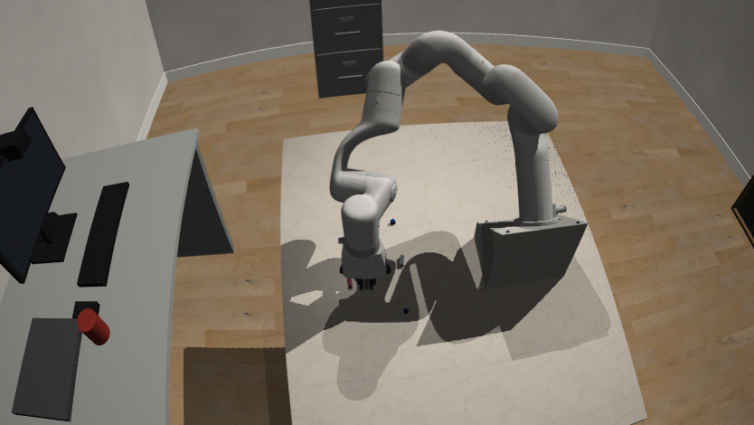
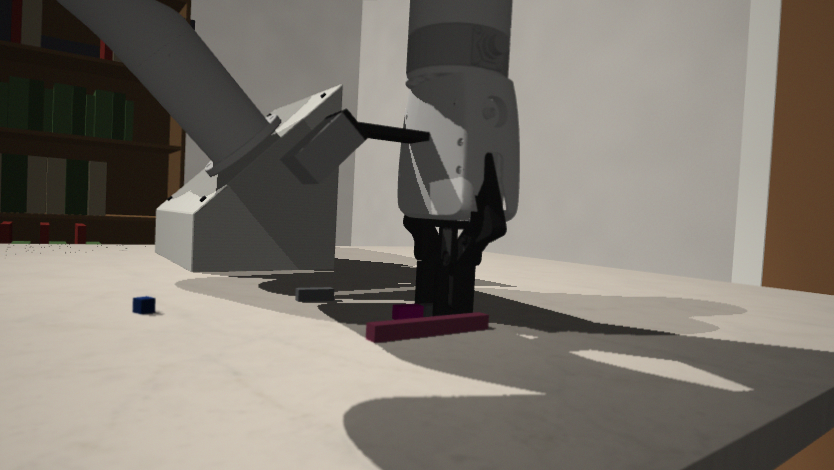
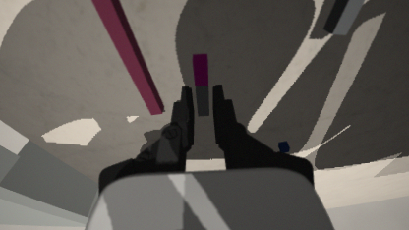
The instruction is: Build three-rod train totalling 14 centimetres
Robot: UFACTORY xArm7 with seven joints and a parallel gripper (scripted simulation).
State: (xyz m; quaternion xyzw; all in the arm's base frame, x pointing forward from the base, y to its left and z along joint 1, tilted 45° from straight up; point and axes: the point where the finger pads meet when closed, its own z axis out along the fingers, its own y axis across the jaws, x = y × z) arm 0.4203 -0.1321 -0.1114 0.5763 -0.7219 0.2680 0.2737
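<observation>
My gripper is now 30 mm to the left of the magenta rod, 20 mm above it and 10 mm past it. From my hand the other things lie so: pink rod: 50 mm to the right, 40 mm ahead, 20 mm below; then grey rod: 100 mm behind, 50 mm to the right, 20 mm below.
</observation>
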